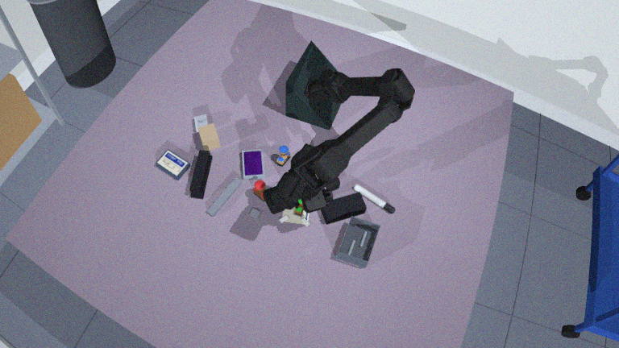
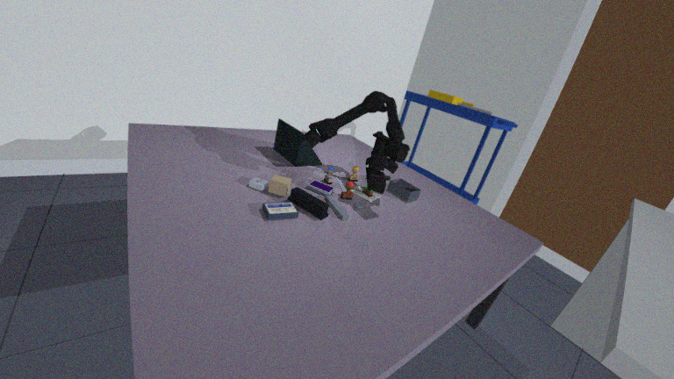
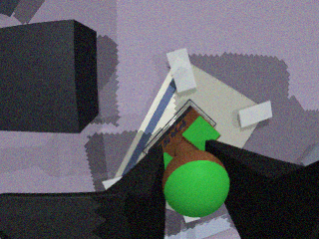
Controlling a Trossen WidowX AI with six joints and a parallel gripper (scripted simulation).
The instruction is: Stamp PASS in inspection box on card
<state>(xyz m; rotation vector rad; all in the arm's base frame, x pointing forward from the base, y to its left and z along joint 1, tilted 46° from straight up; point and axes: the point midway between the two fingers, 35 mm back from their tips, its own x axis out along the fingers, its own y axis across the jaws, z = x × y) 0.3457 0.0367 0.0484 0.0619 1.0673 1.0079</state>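
Now: the white card 10 mm behind my gripper tip, 10 mm to the right of it and 30 mm below it. The rest, counted from my gripper tip: yellow stamp (110 mm behind, 40 mm to the left); then red stamp (10 mm behind, 120 mm to the right); then green-knobbed stamp (right at my gripper tip).
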